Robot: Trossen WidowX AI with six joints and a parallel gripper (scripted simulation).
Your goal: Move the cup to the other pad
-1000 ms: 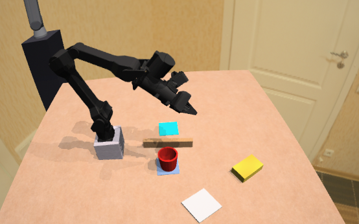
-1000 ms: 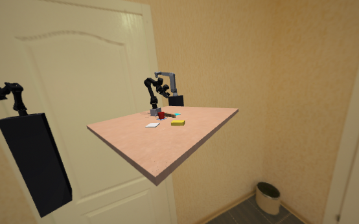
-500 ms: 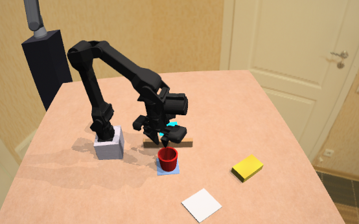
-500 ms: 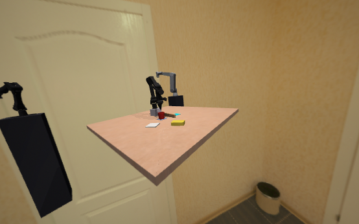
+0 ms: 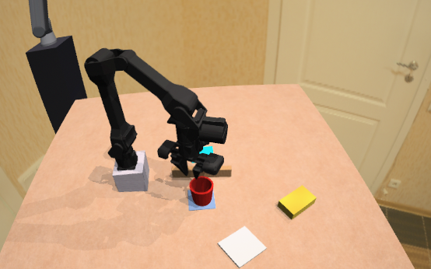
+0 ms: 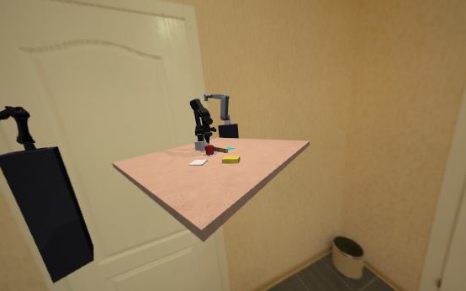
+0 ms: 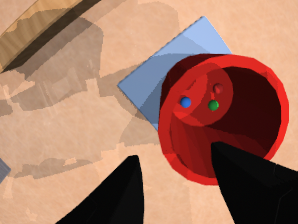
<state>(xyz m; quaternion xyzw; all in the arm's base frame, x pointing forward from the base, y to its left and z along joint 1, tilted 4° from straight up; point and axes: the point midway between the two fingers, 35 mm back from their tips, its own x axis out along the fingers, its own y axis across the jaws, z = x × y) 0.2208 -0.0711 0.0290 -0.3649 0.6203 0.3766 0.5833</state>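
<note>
The red cup lies 3 cm ahead of my gripper tip, 2 cm to the right of it and 6 cm below it. From my gripper tip the other things lie so: green marble 3 cm ahead, 3 cm to the right, 8 cm below; then blue pad 2 cm ahead, 1 cm to the right, 11 cm below; then wooden bar 3 cm ahead, 10 cm to the left, 9 cm below.
</note>
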